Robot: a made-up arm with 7 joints.
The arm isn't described. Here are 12 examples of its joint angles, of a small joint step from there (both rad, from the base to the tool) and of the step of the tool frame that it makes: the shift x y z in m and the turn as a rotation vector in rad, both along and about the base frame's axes.
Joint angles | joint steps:
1: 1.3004 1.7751 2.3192 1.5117 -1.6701 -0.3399 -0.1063 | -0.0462 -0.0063 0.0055 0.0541 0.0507 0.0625 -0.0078
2: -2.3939 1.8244 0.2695 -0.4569 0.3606 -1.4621 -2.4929 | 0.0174 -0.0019 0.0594 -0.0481 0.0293 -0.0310 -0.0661
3: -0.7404 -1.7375 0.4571 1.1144 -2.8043 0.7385 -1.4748 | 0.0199 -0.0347 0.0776 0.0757 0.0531 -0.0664 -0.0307
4: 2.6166 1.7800 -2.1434 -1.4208 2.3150 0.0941 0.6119 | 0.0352 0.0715 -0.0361 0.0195 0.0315 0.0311 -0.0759
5: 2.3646 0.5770 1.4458 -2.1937 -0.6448 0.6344 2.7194 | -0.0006 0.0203 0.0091 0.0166 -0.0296 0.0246 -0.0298
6: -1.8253 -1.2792 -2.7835 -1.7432 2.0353 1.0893 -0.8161 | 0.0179 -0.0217 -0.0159 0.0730 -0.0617 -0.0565 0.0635
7: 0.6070 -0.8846 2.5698 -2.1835 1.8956 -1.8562 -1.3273 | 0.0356 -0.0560 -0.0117 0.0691 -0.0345 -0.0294 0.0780
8: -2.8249 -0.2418 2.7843 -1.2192 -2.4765 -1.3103 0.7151 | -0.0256 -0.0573 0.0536 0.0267 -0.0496 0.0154 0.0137
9: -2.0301 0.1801 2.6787 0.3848 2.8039 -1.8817 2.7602 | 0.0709 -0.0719 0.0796 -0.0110 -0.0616 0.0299 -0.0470
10: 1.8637 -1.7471 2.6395 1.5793 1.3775 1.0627 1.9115 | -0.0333 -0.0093 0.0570 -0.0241 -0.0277 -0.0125 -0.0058
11: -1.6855 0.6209 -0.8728 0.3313 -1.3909 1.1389 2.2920 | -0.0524 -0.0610 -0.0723 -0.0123 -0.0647 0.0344 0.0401
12: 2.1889 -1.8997 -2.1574 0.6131 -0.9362 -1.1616 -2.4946 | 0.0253 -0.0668 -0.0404 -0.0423 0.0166 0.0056 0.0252
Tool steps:
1: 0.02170 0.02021 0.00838 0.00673 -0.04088 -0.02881
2: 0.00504 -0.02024 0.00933 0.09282 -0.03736 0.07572
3: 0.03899 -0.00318 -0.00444 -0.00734 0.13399 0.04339
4: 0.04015 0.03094 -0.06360 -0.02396 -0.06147 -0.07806
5: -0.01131 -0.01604 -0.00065 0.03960 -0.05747 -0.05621
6: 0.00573 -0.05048 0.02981 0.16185 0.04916 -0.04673
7: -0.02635 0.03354 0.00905 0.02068 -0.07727 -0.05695
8: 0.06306 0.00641 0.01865 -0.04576 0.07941 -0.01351
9: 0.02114 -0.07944 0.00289 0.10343 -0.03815 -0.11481
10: 0.01061 -0.00426 -0.01279 -0.00957 -0.05178 0.00062
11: -0.00518 -0.09837 0.05396 0.09127 0.10418 0.14941
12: -0.00790 -0.02282 -0.06989 -0.03770 0.05178 -0.01039
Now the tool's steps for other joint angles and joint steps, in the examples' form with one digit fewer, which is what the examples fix.
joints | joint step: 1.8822 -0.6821 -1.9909 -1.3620 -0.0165 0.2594 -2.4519 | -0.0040 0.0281 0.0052 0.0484 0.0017 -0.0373 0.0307
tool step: 0.0016 -0.0081 0.0232 0.0495 -0.0102 -0.0245
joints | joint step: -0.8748 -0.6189 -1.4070 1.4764 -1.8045 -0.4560 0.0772 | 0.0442 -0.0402 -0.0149 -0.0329 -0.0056 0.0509 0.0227
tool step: -0.0291 -0.0050 -0.0022 0.0413 -0.0532 0.0268
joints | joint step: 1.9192 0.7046 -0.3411 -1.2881 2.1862 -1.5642 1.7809 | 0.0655 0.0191 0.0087 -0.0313 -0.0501 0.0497 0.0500
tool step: -0.0090 0.0085 -0.0041 -0.0856 0.0284 -0.0476
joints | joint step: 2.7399 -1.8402 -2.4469 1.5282 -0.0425 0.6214 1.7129 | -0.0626 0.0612 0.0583 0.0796 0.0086 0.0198 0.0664
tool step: 0.0110 0.0135 0.0653 -0.0426 0.0391 0.0494
